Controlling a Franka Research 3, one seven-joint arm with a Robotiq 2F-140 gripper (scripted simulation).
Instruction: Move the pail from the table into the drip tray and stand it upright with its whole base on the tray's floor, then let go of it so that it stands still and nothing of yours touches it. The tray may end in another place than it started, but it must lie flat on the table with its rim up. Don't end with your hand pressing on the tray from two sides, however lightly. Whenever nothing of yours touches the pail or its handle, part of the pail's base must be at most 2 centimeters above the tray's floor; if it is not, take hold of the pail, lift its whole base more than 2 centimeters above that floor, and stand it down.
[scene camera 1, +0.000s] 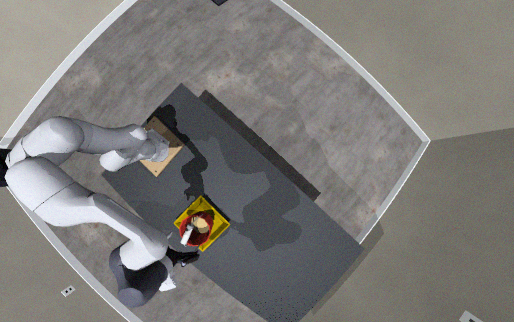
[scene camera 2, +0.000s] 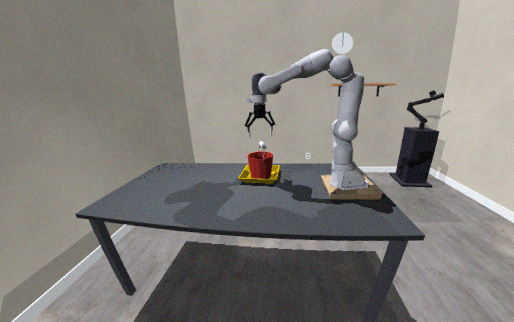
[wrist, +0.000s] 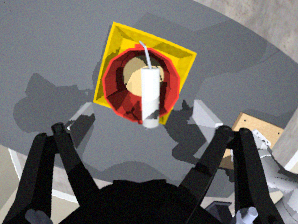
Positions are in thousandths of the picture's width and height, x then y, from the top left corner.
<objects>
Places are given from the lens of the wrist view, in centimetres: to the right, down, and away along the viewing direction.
my gripper (wrist: 482, 489): -1, 0, 19
red pail (wrist: 411, 413): -8, -5, 41
</objects>
